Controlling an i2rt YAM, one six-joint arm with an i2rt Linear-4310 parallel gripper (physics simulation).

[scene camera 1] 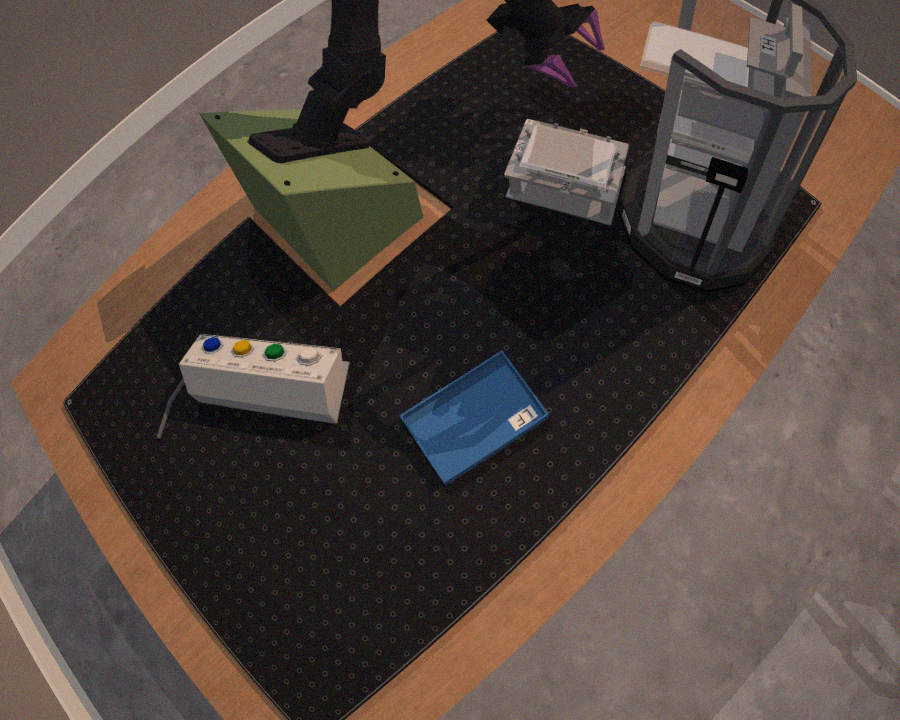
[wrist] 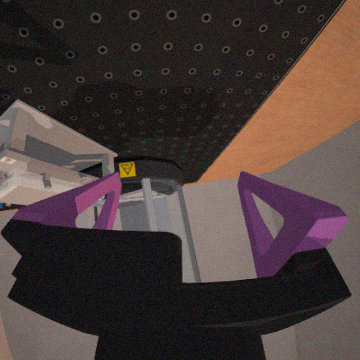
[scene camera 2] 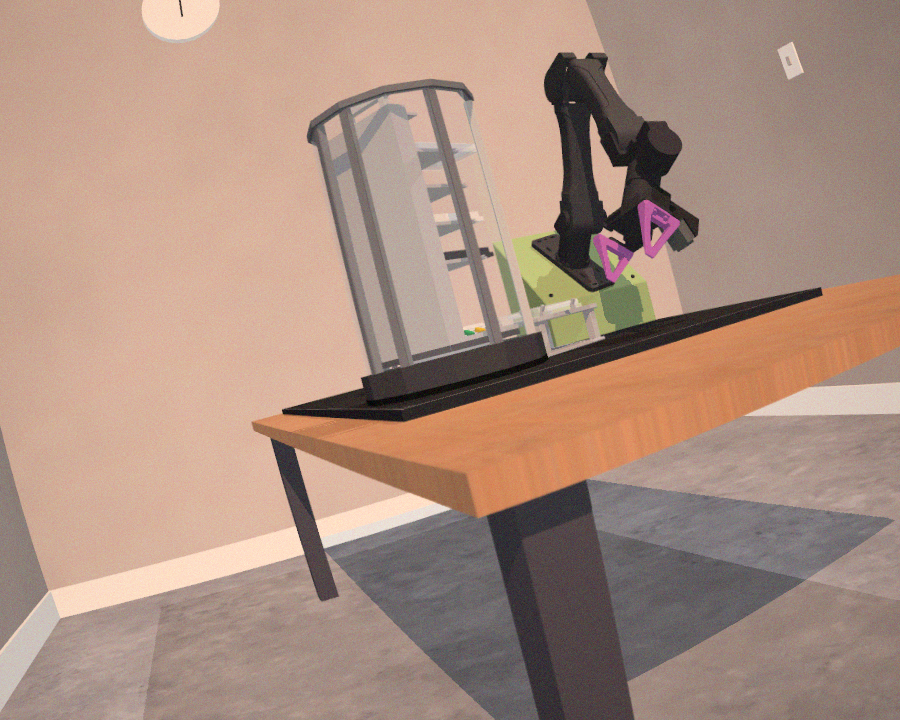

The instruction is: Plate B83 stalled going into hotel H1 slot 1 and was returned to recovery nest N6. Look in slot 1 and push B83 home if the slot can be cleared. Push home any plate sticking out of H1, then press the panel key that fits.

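Seen in the pictures: gripper, fingertip midpoint: (scene camera 1: 588,67) (wrist: 179,177) (scene camera 2: 629,269); arm's base at its link origin: (scene camera 1: 311,143) (scene camera 2: 572,263).
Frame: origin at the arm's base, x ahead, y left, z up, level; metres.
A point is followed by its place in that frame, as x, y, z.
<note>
My gripper (scene camera 1: 576,52) (scene camera 2: 635,244) (wrist: 179,177) @(0.190, 0.408, -0.056) is open and empty, above the mat on the far side of the nest. Hotel H1 is a tall cage with grey posts (scene camera 1: 662,150) @(0.418, 0.212, 0.084) (scene camera 2: 375,240) @(0.553, 0.395, 0.049) (wrist: 149,205) @(0.350, 0.369, -0.062) around shelves. A dark plate (scene camera 2: 466,254) shows low on its shelves in scene camera 2; how far it sticks out is unclear. The inside of slot 1 cannot be made out. A pale lidded plate (scene camera 1: 559,153) @(0.254, 0.235, -0.076) lies on the clear nest (scene camera 1: 566,202) @(0.287, 0.209, -0.146) (scene camera 2: 591,322) @(0.185, 0.273, -0.119) (wrist: 60,135) @(0.233, 0.281, -0.146) beside the hotel. The white key panel (scene camera 1: 258,386) @(0.169, -0.287, -0.084) has blue, yellow, green and white keys.
A blue tray (scene camera 1: 472,420) @(0.392, -0.133, -0.148) labelled LF lies on the black mat (scene camera 1: 360,563) @(0.408, -0.367, -0.151) near the panel. The green arm base (scene camera 1: 345,217) @(0.115, -0.050, -0.035) (scene camera 2: 630,307) @(-0.052, 0.085, -0.115) stands between panel and nest. A yellow warning label (wrist: 127,169) @(0.338, 0.342, -0.127) marks the hotel's base. A white object (scene camera 1: 679,52) @(0.414, 0.216, 0.243) lies behind the hotel.
</note>
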